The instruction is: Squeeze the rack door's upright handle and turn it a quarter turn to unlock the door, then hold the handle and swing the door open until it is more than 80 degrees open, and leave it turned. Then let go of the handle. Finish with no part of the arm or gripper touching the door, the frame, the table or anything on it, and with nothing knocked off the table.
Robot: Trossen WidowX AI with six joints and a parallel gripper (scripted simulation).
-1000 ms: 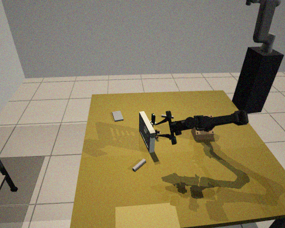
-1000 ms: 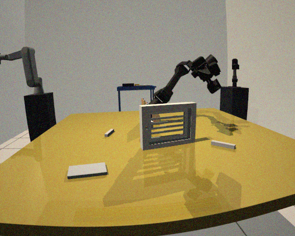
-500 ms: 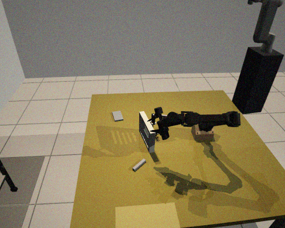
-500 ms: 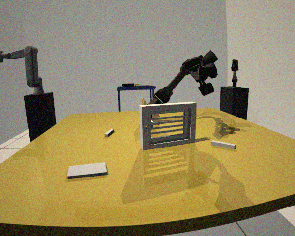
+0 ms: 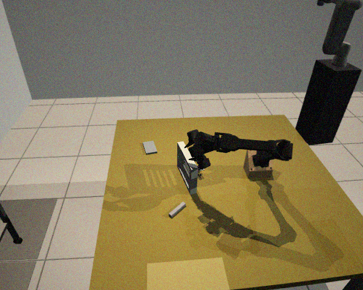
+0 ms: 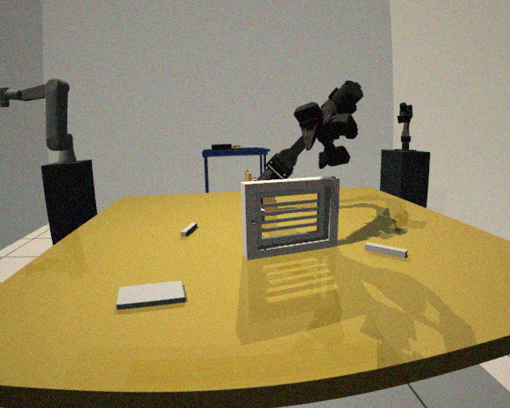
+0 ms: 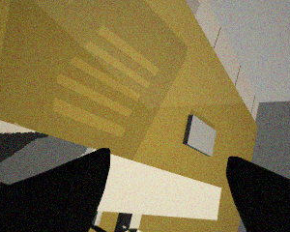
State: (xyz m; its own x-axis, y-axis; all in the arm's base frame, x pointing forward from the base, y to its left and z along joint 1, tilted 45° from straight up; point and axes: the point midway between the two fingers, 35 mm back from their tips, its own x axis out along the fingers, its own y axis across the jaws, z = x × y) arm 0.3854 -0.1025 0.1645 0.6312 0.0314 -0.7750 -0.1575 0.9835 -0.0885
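The dark upright handle is 80 mm behind my gripper tip, 130 mm to the right of it and 120 mm below it. Round my gripper tip: flat grey plate 150 mm ahead, 370 mm to the right, 220 mm below.
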